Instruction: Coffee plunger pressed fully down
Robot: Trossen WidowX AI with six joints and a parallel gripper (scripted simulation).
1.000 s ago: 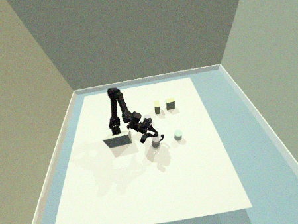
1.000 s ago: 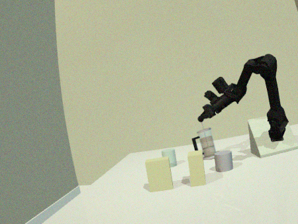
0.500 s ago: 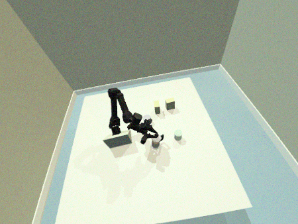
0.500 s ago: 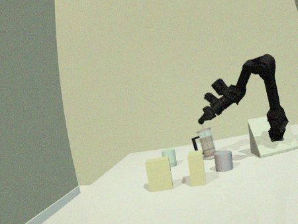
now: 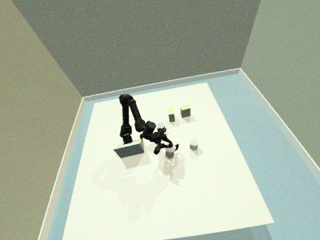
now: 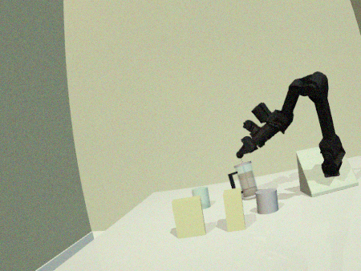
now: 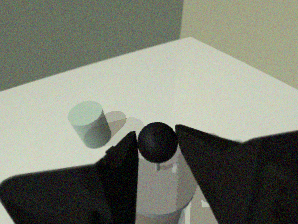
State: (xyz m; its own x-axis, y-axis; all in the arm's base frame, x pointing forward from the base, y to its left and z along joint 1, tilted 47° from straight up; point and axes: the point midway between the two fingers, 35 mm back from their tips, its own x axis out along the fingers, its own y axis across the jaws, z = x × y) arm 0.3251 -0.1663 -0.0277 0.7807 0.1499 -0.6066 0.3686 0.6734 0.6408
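My gripper tip is now 9 cm above the glass coffee press and 2 cm to the right of it. Round my gripper tip: pale green cylinder 17 cm ahead, 14 cm below, 5 cm to the left.
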